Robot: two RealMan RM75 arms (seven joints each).
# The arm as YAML. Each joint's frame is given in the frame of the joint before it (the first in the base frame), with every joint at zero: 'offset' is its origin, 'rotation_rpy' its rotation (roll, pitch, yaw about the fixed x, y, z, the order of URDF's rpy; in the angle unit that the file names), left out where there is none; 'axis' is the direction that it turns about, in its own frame. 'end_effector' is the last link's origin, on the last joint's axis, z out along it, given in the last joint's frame.
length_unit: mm
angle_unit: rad
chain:
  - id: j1
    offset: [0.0, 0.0, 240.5]
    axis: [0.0, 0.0, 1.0]
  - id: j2
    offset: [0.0, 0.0, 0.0]
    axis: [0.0, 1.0, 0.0]
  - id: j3
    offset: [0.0, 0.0, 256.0]
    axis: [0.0, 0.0, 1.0]
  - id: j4
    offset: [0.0, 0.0, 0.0]
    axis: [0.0, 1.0, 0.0]
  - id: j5
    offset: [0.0, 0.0, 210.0]
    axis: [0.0, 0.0, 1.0]
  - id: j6
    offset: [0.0, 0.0, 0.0]
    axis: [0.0, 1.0, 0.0]
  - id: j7
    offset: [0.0, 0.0, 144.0]
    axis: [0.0, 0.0, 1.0]
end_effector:
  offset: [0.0, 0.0, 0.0]
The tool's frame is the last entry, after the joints.
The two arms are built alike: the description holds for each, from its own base.
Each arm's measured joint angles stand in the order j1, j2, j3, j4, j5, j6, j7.
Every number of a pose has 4 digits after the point. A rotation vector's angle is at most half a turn.
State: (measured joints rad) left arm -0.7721 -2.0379 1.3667 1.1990 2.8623 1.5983 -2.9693; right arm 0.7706 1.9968 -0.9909 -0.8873 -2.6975 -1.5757 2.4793
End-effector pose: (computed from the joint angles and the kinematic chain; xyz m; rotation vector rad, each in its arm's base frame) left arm -0.1884 0.3884 0.0244 -2.1293 -1.2500 0.6767; right arm 0.2468 0.3804 0.0313 -2.4560 1.3816 -0.4976
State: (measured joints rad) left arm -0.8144 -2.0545 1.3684 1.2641 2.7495 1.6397 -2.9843; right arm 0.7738 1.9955 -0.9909 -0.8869 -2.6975 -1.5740 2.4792
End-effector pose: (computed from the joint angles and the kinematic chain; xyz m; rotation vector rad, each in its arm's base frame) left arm -0.1463 0.3861 0.0137 -2.2652 -1.2334 0.5659; right arm 0.2459 0.3815 0.0318 -2.4558 1.3763 -0.4963
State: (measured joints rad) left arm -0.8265 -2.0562 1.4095 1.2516 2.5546 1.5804 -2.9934; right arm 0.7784 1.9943 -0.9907 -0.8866 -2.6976 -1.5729 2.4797
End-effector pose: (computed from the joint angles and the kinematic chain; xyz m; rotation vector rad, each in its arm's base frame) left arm -0.1182 0.3810 -0.0094 -2.4351 -1.2551 0.4107; right arm 0.2444 0.3830 0.0324 -2.4562 1.3702 -0.4948
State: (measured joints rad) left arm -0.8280 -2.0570 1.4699 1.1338 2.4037 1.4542 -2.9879; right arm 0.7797 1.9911 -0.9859 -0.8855 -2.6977 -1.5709 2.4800
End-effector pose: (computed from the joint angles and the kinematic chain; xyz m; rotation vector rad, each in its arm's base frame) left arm -0.1178 0.3789 -0.0391 -2.5159 -1.3435 0.3099; right arm 0.2447 0.3840 0.0341 -2.4508 1.3712 -0.4890
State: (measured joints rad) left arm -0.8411 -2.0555 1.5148 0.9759 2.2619 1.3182 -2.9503; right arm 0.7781 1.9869 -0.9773 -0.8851 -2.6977 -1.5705 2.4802
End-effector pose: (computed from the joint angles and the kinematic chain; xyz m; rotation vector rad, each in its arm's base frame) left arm -0.1261 0.3805 -0.0646 -2.5460 -1.4539 0.2113; right arm 0.2462 0.3846 0.0367 -2.4422 1.3784 -0.4803
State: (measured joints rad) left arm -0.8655 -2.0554 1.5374 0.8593 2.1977 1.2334 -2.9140; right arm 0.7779 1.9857 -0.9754 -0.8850 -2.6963 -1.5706 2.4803
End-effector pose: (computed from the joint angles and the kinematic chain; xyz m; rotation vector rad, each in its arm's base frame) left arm -0.1345 0.3843 -0.0784 -2.5364 -1.5016 0.1772; right arm 0.2463 0.3847 0.0373 -2.4410 1.3802 -0.4768
